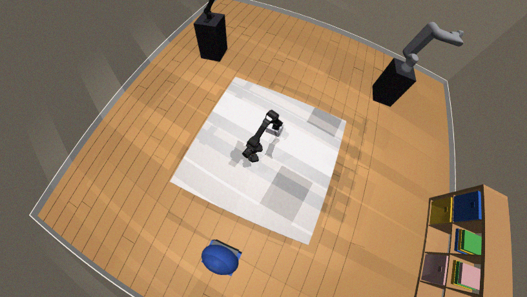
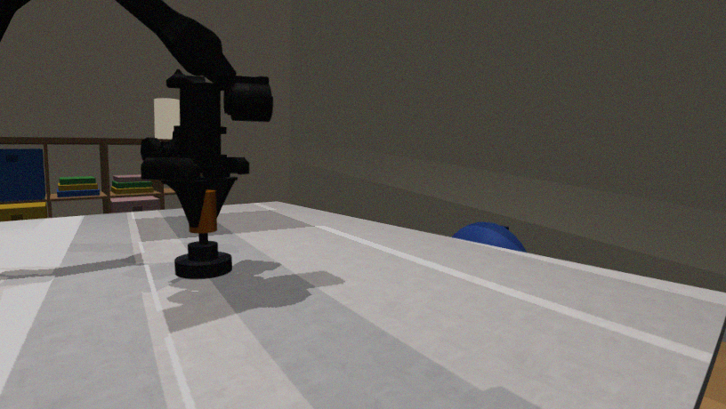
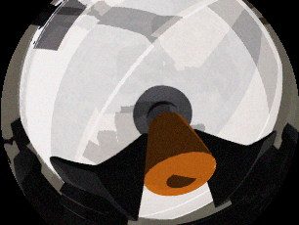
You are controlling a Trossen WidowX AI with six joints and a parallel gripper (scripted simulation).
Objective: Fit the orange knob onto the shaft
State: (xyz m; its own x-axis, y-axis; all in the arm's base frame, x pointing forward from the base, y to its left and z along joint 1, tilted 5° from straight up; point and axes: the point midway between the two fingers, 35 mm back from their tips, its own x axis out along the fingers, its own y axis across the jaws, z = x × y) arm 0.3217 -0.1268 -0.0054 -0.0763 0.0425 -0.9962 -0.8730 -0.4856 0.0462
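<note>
Right now the orange knob is 2 cm above my gripper tip. Also, from my gripper tip: dark pedestal (4 cm below).
</note>
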